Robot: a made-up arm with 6 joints. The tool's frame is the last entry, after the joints.
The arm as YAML. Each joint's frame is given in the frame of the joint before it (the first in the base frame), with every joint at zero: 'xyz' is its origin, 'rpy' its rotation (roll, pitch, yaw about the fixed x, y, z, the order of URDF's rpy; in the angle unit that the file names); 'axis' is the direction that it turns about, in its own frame. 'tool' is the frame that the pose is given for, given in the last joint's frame.
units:
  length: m
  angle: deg
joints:
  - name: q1
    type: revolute
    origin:
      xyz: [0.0, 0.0, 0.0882]
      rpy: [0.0, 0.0, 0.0]
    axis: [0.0, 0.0, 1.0]
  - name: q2
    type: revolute
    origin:
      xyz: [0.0, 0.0, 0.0]
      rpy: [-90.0, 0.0, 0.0]
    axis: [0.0, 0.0, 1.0]
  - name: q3
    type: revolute
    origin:
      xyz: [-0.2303, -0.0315, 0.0]
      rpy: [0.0, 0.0, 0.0]
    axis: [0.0, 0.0, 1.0]
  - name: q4
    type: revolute
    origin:
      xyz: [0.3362, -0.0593, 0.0]
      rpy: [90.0, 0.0, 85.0]
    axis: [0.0, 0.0, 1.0]
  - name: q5
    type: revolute
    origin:
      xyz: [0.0, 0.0, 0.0]
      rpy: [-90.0, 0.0, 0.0]
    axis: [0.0, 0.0, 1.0]
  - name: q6
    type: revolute
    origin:
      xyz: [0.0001, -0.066, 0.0]
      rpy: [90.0, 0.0, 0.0]
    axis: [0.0, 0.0, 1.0]
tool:
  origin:
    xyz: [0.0, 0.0, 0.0]
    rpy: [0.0, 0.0, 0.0]
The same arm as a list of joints. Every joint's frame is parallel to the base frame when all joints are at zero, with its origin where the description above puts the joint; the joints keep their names.
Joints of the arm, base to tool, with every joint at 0 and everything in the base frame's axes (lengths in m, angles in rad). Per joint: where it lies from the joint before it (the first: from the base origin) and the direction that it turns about. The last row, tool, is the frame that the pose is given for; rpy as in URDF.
q1: xyz 0 0 0.0882 axis 0 0 1
q2: xyz 0 0 0 axis 0 1 0
q3: xyz -0.2303 0 0.0315 axis 0 1 0
q4: xyz 0.3362 0 0.0593 axis 0.996191 0 0.087199
q5: xyz 0 0 0 axis 0 1 0
q6: xyz 0.0658 0 0.0057 axis 0.996191 0 0.087199
tool: xyz 0 0 0 rpy 0 1.4835 0

